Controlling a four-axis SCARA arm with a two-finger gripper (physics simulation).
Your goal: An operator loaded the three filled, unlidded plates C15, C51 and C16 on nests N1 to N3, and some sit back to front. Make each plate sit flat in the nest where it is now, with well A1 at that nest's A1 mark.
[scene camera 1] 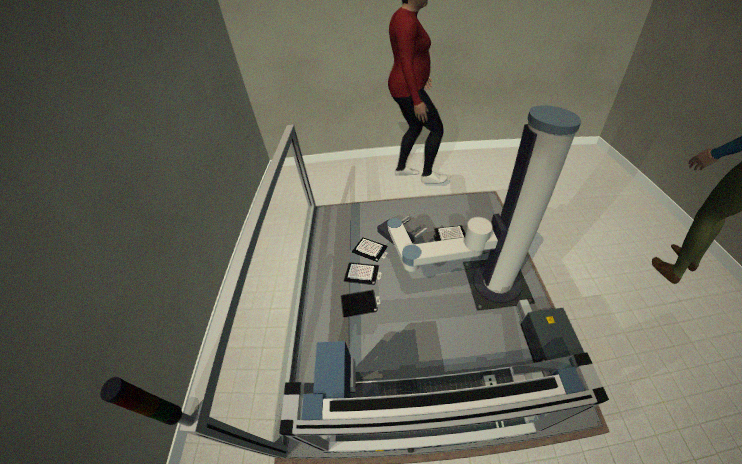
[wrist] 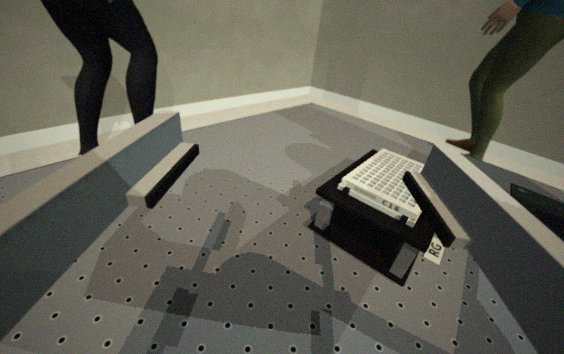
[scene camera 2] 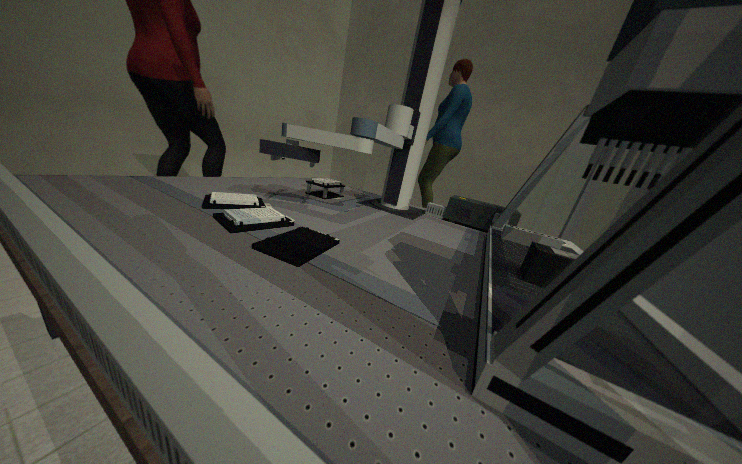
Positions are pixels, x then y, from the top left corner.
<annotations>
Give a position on a black regrip stand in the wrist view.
At 418, 237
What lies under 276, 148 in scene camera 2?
The gripper.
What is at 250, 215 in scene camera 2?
A white plate.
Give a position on a white plate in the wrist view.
378, 182
</annotations>
